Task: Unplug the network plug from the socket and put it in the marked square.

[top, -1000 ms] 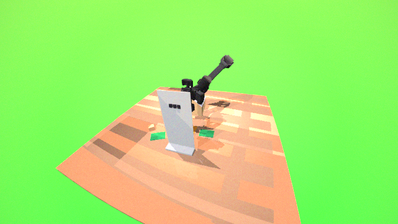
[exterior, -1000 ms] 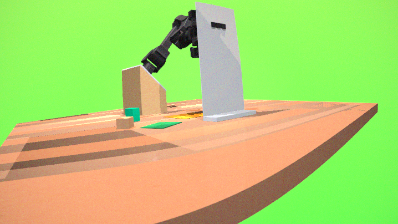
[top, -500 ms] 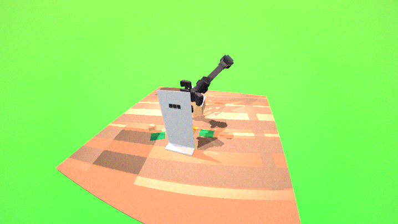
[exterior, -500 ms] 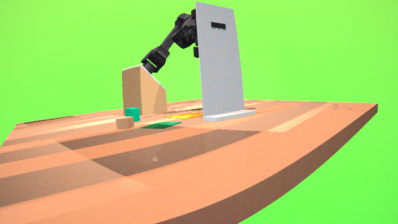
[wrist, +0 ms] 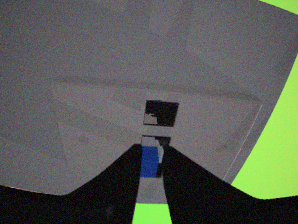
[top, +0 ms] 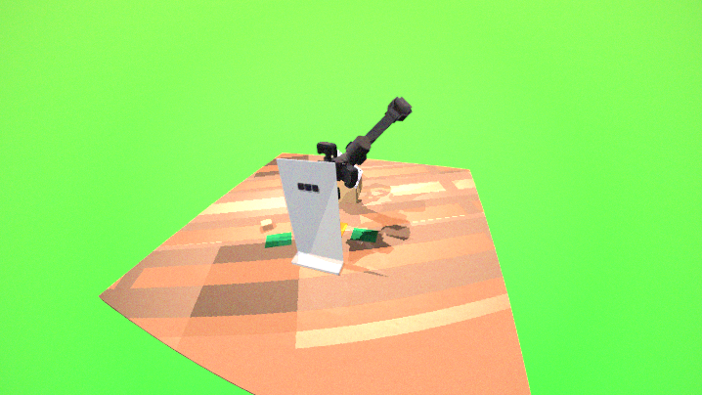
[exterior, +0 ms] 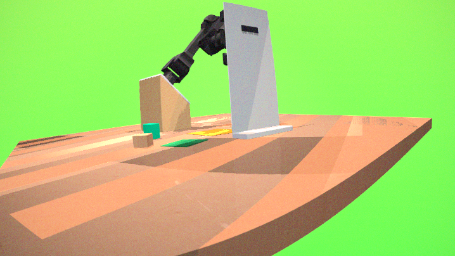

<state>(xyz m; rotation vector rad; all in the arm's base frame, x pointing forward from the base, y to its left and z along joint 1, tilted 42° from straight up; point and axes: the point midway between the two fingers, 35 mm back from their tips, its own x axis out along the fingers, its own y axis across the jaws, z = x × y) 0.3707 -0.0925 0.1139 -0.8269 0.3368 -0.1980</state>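
Right now my gripper tip is 130 mm past the orange marked square, 10 mm to the left of it and 280 mm above it. From my gripper tip the other things lie so: network plug (right at my gripper tip); upright grey panel (20 mm ahead, 120 mm below); green cube (230 mm behind, 170 mm to the right, 260 mm below).
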